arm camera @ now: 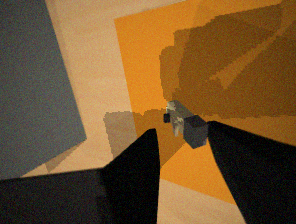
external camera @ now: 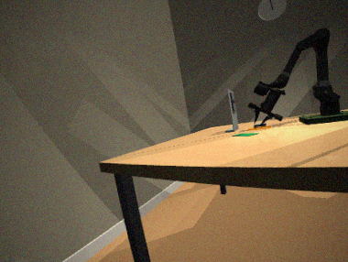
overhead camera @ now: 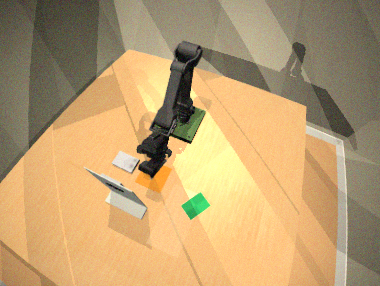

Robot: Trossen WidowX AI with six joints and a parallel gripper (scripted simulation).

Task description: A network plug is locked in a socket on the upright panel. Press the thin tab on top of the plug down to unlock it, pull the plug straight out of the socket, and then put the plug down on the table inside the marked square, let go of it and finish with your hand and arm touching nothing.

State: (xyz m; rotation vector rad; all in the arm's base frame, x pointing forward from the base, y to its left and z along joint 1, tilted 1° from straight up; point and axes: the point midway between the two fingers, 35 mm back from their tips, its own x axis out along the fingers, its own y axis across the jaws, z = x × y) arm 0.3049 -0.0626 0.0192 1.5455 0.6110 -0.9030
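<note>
Now: gripper tip 1 cm above the tan plug. The rest, counted from my gripper tip: orange square 1 cm behind, 2 cm below; then grey upright panel 12 cm ahead, 7 cm to the right, 10 cm above.
</note>
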